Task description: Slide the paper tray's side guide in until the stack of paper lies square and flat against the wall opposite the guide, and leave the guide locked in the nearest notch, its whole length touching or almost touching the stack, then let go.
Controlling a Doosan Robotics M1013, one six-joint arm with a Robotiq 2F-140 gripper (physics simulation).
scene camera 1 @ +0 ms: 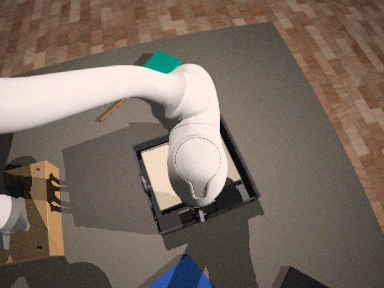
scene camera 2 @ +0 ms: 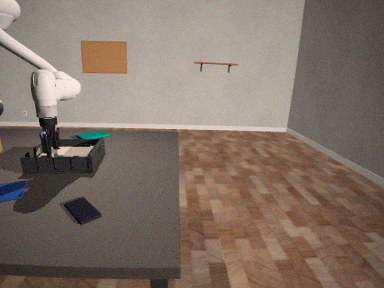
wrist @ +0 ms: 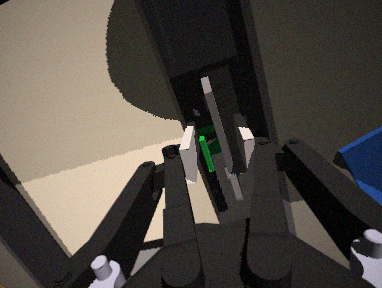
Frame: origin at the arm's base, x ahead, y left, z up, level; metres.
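Where they show: gripper, fingertip midpoint: (wrist: 216, 131); arm's base, link origin: (scene camera 1: 4, 212).
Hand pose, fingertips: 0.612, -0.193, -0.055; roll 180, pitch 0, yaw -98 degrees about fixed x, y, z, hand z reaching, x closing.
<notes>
Each offset is from my fingertips to the top centre of the thing, as dx, dy, dz. "pt": to the spot under its first point.
The dark paper tray {+0.033, +0.105, +0.067} (scene camera 1: 237, 156) (scene camera 2: 62, 164) (wrist: 257, 65) stands on the table and holds the cream paper stack {+0.032, +0.137, +0.014} (scene camera 1: 159, 175) (scene camera 2: 75, 151) (wrist: 55, 90). In the wrist view, the dark side guide runs along the paper's edge; a grey bar (wrist: 216, 117) and a green part {pt +0.003, +0.009, +0.052} (wrist: 206, 152) show at its middle. My gripper (scene camera 2: 50, 150) (wrist: 216, 131) is partly open and empty, its pale fingertips low over the tray on either side of the bar and green part. The arm hides the gripper and much of the paper in scene camera 1. Whether the guide is locked cannot be told.
A blue object {pt -0.118, -0.180, -0.021} (scene camera 1: 182, 275) (scene camera 2: 12, 191) (wrist: 365, 157) and a dark slab {+0.224, -0.373, -0.021} (scene camera 1: 300, 280) (scene camera 2: 82, 210) lie in front of the tray. A teal object {+0.060, +0.600, -0.011} (scene camera 1: 162, 61) (scene camera 2: 93, 135) and an orange stick {-0.148, +0.495, -0.022} (scene camera 1: 113, 110) lie behind. A wooden block (scene camera 1: 30, 215) is at left.
</notes>
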